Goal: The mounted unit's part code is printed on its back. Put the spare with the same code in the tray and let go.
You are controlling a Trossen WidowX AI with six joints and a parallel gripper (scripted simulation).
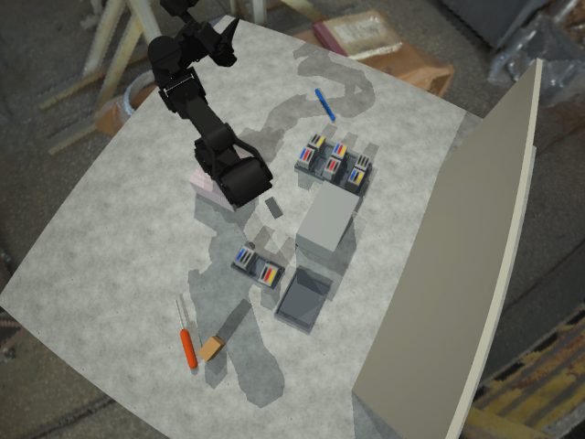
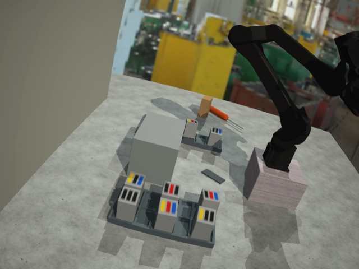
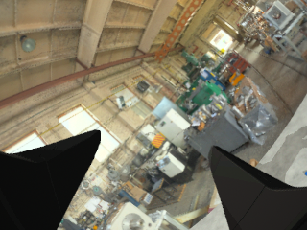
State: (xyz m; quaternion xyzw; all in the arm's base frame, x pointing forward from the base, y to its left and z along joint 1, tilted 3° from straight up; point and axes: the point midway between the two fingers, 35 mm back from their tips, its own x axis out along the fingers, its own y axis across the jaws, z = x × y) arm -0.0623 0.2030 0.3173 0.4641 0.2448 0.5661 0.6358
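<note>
Right now my gripper tip is 39 cm short of the spare, 37 cm above it and 7 cm to the left of it. The rest, counted from my gripper tip: small rack: 41 cm to the right, 40 cm below, 24 cm ahead; then mounted unit: 36 cm below, 36 cm ahead, 22 cm to the right; then blue pen: 40 cm below, 20 cm ahead, 16 cm to the left.
</note>
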